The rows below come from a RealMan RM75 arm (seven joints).
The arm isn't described. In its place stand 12 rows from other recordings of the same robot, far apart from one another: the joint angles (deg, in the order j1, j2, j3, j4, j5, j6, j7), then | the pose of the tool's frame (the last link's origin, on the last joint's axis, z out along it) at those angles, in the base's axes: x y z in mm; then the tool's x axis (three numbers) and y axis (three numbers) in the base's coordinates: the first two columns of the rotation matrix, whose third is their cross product.
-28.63, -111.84, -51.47, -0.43, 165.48, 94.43, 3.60 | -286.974, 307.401, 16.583, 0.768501, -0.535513, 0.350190, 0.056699, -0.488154, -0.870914
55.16, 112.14, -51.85, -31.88, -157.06, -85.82, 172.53 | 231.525, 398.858, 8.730, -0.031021, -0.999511, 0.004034, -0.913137, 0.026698, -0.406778
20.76, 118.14, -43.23, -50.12, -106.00, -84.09, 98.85 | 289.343, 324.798, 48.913, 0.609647, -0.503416, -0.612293, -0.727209, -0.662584, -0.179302
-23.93, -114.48, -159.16, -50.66, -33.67, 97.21, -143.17 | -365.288, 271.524, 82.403, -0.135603, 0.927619, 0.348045, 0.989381, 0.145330, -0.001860
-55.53, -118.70, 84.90, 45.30, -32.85, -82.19, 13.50 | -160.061, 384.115, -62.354, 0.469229, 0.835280, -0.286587, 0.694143, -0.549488, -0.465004
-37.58, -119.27, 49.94, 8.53, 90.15, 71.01, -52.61 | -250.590, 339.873, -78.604, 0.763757, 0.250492, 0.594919, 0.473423, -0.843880, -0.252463
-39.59, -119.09, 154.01, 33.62, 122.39, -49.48, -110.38 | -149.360, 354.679, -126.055, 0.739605, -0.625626, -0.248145, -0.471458, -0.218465, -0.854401
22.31, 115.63, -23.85, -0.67, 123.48, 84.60, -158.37 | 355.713, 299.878, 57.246, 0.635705, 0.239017, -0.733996, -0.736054, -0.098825, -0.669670
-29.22, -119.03, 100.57, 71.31, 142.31, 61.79, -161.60 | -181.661, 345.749, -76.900, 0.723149, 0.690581, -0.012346, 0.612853, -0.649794, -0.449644
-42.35, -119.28, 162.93, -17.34, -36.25, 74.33, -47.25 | -277.876, 372.265, -23.348, 0.791342, 0.153694, 0.591739, 0.501424, -0.716920, -0.484355
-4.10, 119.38, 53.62, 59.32, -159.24, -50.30, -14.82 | 223.391, 259.641, -50.979, 0.768586, 0.198162, -0.608282, -0.536334, -0.318726, -0.781511
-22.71, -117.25, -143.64, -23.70, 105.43, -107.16, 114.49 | -277.117, 253.493, 0.618, 0.592080, 0.293723, 0.750445, 0.409908, -0.911516, 0.033360
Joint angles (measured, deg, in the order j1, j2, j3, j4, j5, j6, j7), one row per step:
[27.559 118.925 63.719 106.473 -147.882 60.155 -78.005]
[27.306 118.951 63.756 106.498 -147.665 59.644 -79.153]
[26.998 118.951 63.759 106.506 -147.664 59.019 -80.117]
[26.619 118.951 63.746 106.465 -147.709 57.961 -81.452]
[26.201 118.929 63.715 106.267 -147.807 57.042 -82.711]
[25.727 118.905 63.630 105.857 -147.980 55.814 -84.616]
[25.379 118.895 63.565 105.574 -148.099 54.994 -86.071]
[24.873 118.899 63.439 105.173 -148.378 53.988 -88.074]
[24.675 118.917 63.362 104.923 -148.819 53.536 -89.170]
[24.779 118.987 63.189 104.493 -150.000 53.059 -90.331]
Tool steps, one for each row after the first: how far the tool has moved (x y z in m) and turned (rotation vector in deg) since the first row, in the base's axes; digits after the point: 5 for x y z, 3 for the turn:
[-0.00033 0.00006 0.00028 0.157 0.092 0.913]
[-0.00023 0.00055 0.00072 0.519 0.184 1.698]
[-0.00048 0.00154 0.00133 1.144 0.391 2.873]
[0.00062 0.00274 0.00153 1.717 0.354 3.788]
[0.00235 0.00451 0.00131 2.480 0.063 5.207]
[0.00369 0.00564 0.00112 3.006 -0.235 6.280]
[0.00605 0.00705 0.00064 3.718 -0.838 7.724]
[0.00752 0.00819 0.00038 4.242 -1.443 8.617]
[0.00865 0.01048 -0.00024 5.163 -2.630 9.991]

